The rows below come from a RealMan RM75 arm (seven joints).
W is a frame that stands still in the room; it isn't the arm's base.
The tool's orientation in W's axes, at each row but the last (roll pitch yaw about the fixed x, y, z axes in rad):
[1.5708, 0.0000, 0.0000]
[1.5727, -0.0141, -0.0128]
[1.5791, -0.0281, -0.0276]
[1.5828, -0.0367, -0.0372]
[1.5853, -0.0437, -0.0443]
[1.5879, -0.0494, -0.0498]
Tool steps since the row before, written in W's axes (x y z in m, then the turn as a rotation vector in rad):
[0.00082, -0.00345, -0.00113, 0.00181, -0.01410, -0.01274]
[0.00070, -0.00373, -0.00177, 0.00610, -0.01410, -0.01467]
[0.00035, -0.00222, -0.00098, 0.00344, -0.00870, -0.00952]
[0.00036, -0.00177, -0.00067, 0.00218, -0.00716, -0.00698]
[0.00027, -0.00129, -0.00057, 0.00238, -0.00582, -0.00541]
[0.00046, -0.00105, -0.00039, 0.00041, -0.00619, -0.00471]
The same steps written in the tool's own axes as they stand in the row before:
[0.00082, -0.00113, 0.00345, 0.00181, -0.01274, 0.01410]
[0.00072, -0.00177, 0.00372, 0.00607, -0.01473, 0.01405]
[0.00038, -0.00097, 0.00222, 0.00341, -0.00955, 0.00868]
[0.00040, -0.00066, 0.00176, 0.00219, -0.00698, 0.00716]
[0.00030, -0.00057, 0.00129, 0.00240, -0.00544, 0.00579]
[0.00049, -0.00040, 0.00103, 0.00048, -0.00463, 0.00624]

